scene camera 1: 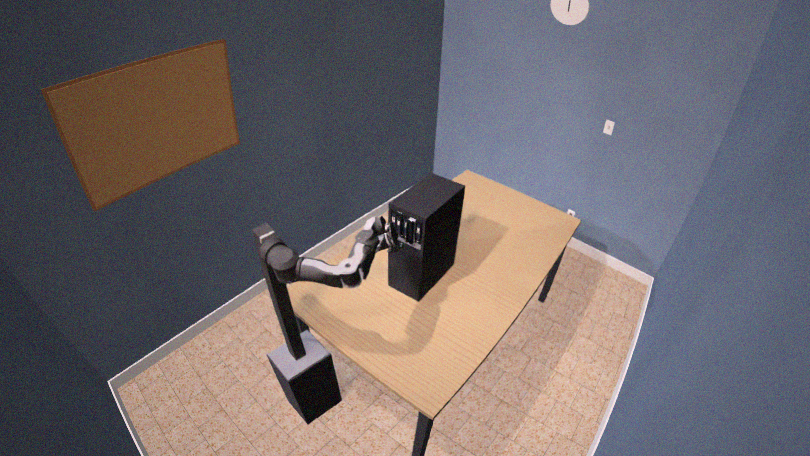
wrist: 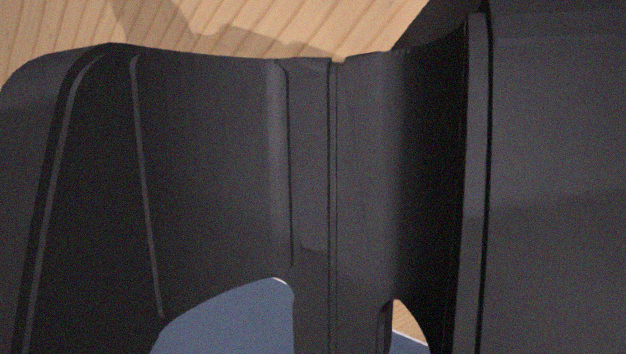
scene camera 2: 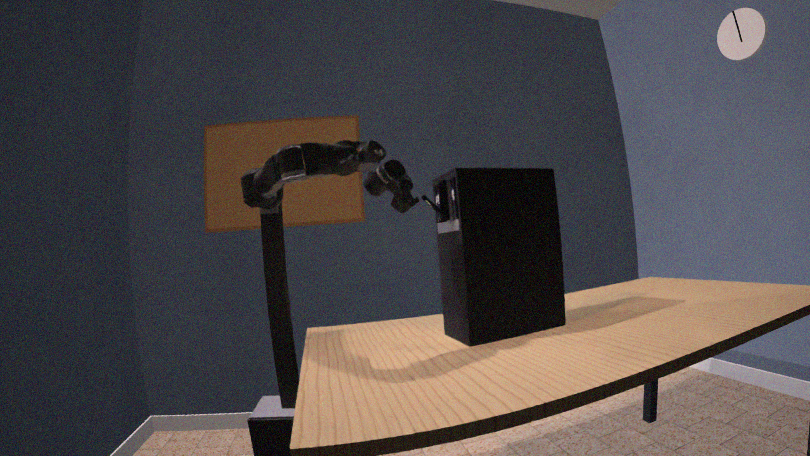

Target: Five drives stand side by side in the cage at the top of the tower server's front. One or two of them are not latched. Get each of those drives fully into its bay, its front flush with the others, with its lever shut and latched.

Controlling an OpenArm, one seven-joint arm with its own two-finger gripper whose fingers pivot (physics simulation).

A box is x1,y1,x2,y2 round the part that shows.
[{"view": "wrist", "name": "my gripper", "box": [0,0,625,353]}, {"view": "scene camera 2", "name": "my gripper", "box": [364,159,419,212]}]
